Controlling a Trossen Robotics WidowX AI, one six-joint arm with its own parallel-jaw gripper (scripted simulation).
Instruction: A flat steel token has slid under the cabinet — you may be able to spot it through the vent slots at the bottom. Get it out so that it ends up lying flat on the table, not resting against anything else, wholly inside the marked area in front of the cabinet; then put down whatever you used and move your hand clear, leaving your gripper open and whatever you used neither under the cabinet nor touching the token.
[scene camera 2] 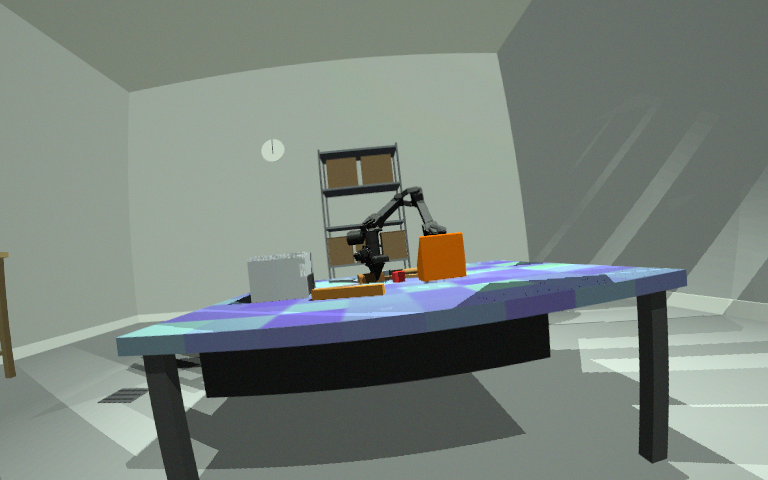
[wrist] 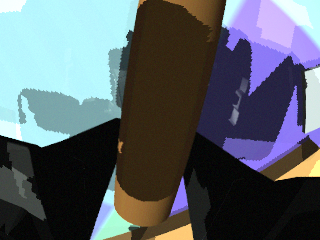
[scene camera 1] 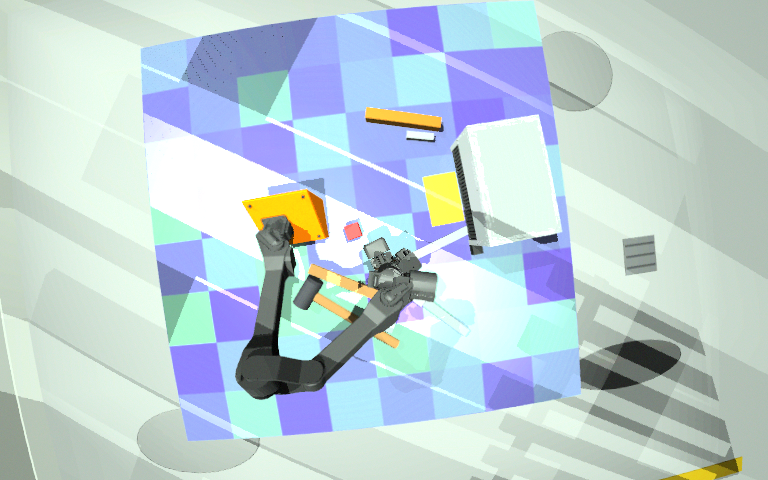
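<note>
You'd see my gripper [scene camera 1: 387,269] here, and the wrist view shows my gripper [wrist: 153,132] too. There's an orange bar [scene camera 1: 372,115], and again the orange bar [scene camera 2: 376,289], but in the wrist view the orange bar is out of frame. There's also a hammer [scene camera 1: 309,291], and in the wrist view the hammer is out of frame. A long wooden stick [scene camera 1: 322,273] is here as well. The white cabinet [scene camera 1: 503,171] is visible, and so again is the white cabinet [scene camera 2: 280,277].
</note>
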